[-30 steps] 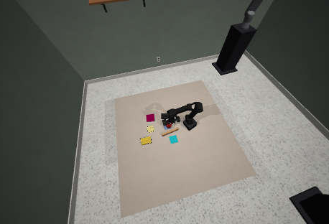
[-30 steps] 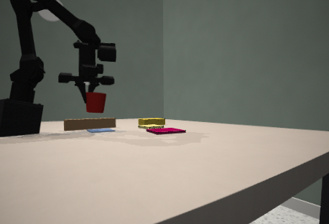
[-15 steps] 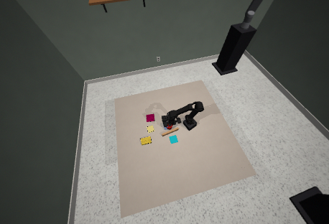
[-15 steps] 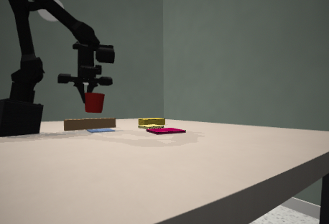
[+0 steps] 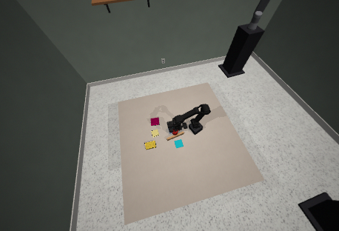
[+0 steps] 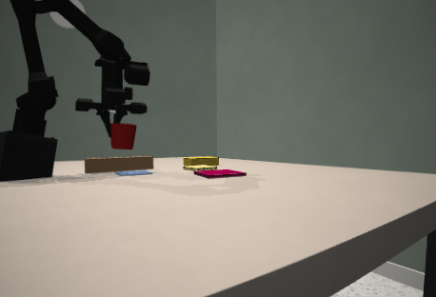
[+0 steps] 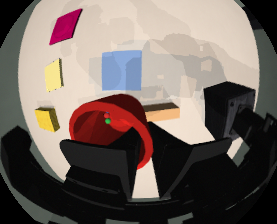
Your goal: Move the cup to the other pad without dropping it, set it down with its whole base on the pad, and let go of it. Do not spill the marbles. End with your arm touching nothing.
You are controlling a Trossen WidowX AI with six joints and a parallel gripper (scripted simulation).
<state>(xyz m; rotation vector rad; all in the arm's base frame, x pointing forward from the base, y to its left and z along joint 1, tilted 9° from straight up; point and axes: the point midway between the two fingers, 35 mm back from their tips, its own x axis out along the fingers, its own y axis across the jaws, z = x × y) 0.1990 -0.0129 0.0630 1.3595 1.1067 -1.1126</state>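
My gripper is now 50 mm above the red cup and 30 mm short of it. Also, from my hand: wooden bar 120 mm below, 30 mm ahead, 20 mm to the left; then green marble 60 mm below, 50 mm ahead, 10 mm to the left.
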